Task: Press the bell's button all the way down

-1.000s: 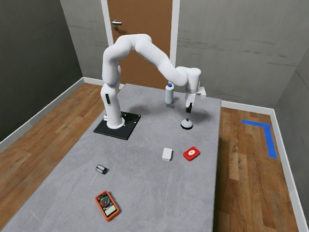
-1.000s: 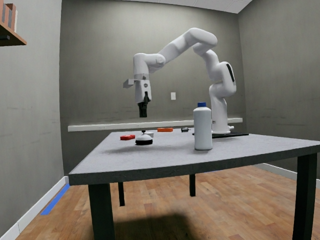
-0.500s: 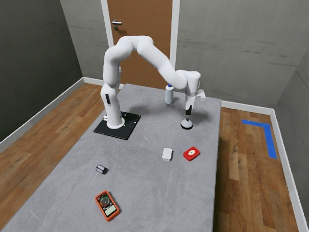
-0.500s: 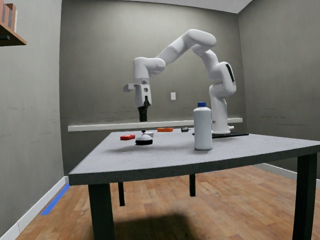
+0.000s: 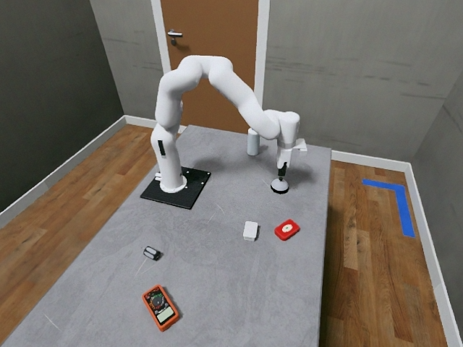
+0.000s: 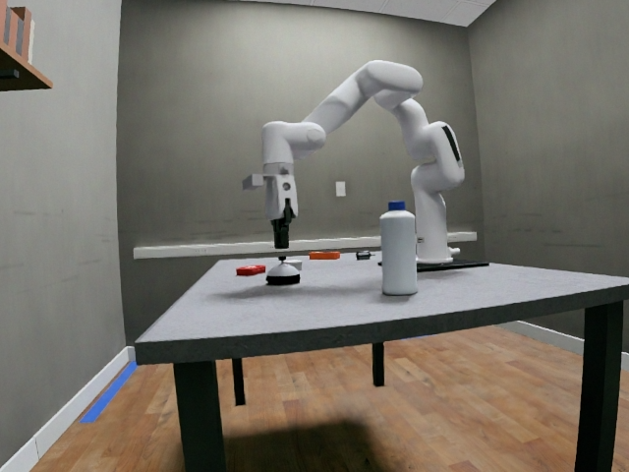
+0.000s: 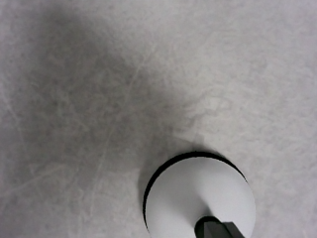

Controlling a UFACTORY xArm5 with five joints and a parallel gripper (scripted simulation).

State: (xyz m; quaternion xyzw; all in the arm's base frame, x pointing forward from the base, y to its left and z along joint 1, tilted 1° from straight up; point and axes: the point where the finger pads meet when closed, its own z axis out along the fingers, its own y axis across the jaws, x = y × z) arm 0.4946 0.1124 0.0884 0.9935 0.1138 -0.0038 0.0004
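My hand is 50 mm above the button. From my hand the other things lie so: red box: 70 mm ahead, 250 mm to the right, 90 mm below; white box: 80 mm behind, 290 mm to the right, 90 mm below; bell: 60 mm below.
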